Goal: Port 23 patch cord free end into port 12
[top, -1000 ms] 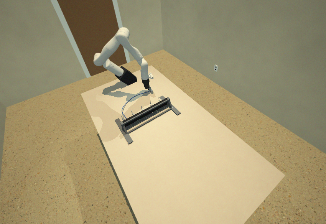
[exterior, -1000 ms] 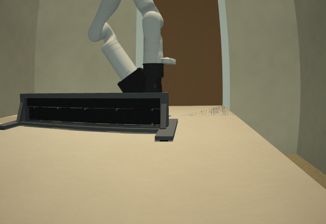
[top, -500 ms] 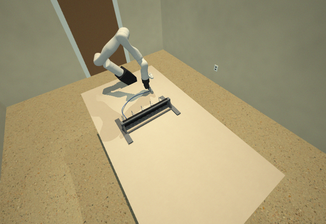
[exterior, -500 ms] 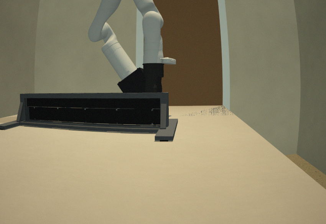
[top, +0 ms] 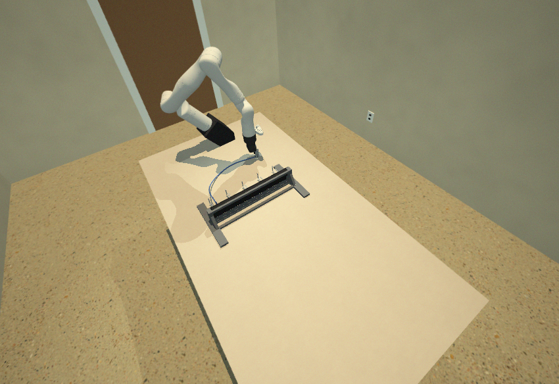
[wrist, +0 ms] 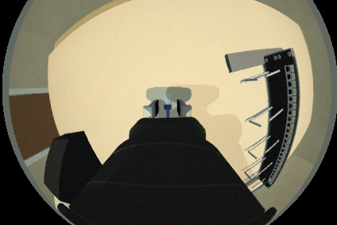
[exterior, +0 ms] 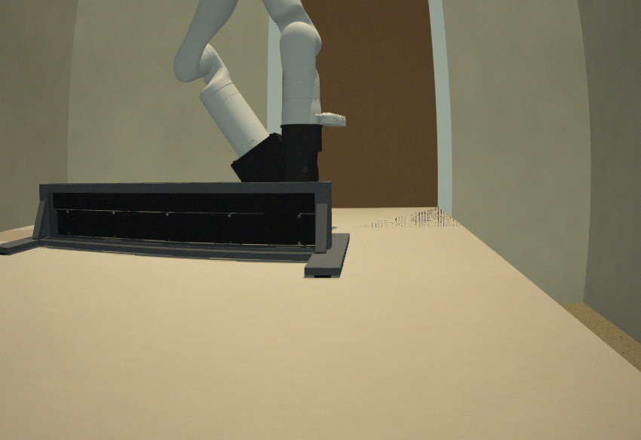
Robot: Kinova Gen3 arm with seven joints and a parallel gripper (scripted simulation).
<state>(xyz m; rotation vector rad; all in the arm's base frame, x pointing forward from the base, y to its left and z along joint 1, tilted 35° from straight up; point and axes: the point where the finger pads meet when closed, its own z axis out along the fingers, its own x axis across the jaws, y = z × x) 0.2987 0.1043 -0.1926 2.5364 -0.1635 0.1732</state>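
The plug lies 2 cm below my hand and 1 cm to the left of it.
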